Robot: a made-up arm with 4 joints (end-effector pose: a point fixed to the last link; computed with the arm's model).
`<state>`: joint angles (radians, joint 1 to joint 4).
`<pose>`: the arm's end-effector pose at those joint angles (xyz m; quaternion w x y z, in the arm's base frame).
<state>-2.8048 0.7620 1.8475 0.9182</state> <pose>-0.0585 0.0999 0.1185 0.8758 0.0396 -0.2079 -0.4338</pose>
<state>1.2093 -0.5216 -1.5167 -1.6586</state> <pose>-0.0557 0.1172 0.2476 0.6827 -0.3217 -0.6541 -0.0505</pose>
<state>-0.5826 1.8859 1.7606 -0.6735</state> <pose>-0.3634 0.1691 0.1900 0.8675 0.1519 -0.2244 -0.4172</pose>
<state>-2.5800 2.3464 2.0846 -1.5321</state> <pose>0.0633 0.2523 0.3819 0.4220 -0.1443 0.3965 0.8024</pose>
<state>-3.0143 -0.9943 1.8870 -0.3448</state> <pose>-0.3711 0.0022 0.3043 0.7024 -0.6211 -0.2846 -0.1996</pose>
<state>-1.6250 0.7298 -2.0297 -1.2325</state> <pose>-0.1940 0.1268 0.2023 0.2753 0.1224 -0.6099 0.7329</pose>
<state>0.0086 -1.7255 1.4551 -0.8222</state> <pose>0.0078 0.3172 0.4025 0.0887 0.0720 -0.2998 0.9471</pose>
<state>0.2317 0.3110 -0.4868 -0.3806</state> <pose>-0.1343 -0.1202 0.2871 0.8746 -0.3745 0.0611 -0.3018</pose>
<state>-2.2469 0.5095 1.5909 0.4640</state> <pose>-0.1750 0.0566 0.1010 0.9076 -0.0613 -0.2298 -0.3460</pose>
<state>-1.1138 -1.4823 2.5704 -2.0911</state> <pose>0.0245 0.0706 0.5087 0.4158 0.3808 -0.2226 0.7953</pose>
